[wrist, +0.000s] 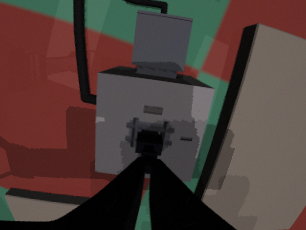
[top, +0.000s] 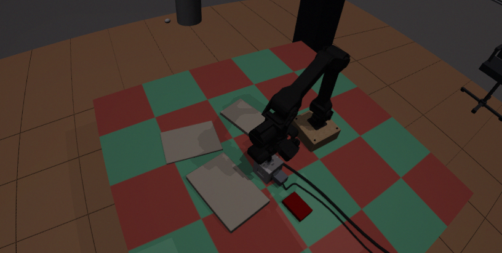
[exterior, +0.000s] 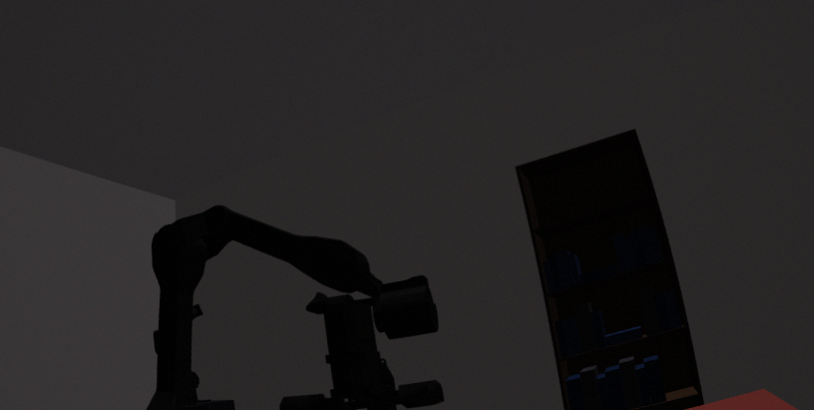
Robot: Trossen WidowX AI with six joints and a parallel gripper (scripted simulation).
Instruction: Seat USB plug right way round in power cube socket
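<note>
My gripper tip is 10 mm above the dark USB plug. Also, from my gripper tip: red block 10 mm behind, 180 mm to the left, 100 mm below.
</note>
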